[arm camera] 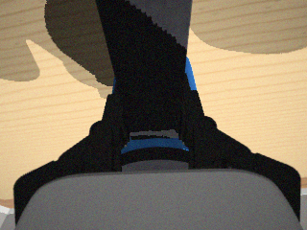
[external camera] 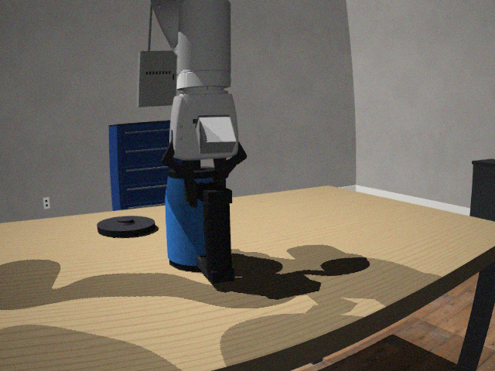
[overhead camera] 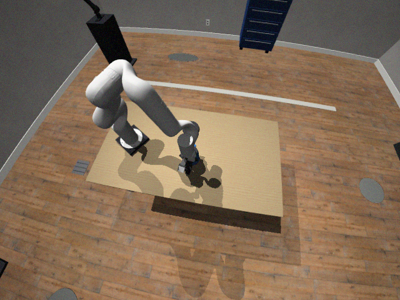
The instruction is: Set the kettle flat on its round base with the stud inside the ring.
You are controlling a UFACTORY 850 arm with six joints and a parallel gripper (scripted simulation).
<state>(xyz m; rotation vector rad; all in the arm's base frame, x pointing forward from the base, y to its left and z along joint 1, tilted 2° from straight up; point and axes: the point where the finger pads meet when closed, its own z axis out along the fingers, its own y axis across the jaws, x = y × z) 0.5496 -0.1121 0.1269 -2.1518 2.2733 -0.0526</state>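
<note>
The blue kettle lies 50 mm below my hand and 30 mm to the left of it. Also, from my hand: round kettle base 340 mm to the left, 120 mm below, 90 mm behind.
</note>
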